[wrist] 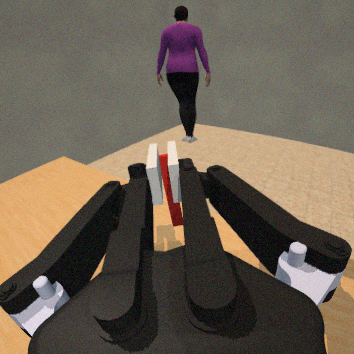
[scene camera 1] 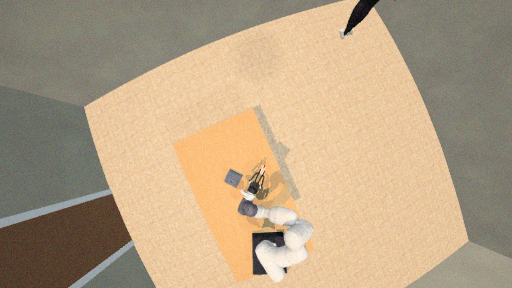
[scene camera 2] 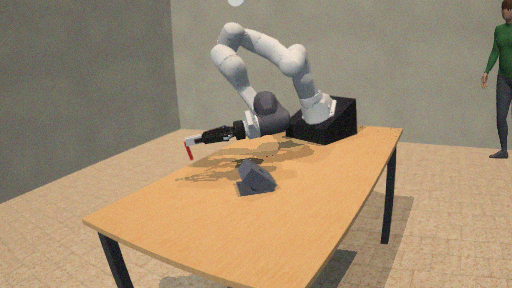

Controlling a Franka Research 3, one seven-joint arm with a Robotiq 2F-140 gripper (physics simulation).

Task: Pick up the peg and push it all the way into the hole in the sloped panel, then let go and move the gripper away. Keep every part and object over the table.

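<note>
The red peg (scene camera 1: 264, 166) (scene camera 2: 189, 151) (wrist: 175, 214) is held at one end between the white fingertip pads. Its free part hangs down, slightly tilted, above the table's level. My gripper (scene camera 1: 262, 170) (scene camera 2: 192, 140) (wrist: 163, 156) is shut on the peg and points almost level, away from the arm's base. The dark grey block with the sloped panel (scene camera 1: 233, 178) (scene camera 2: 259, 180) stands on the table, to the left of the gripper in the overhead view, apart from the peg. A small dark hole shows faintly in its slope. The panel does not show in the wrist view.
The wooden table (scene camera 1: 210, 150) (scene camera 2: 200, 230) (wrist: 55, 185) has a long edge near the gripper's side. The black base block (scene camera 2: 345, 117) carries the arm at the table's far end. A person in purple (wrist: 181, 50) and a person in green (scene camera 2: 505, 55) stand on the floor beyond the table.
</note>
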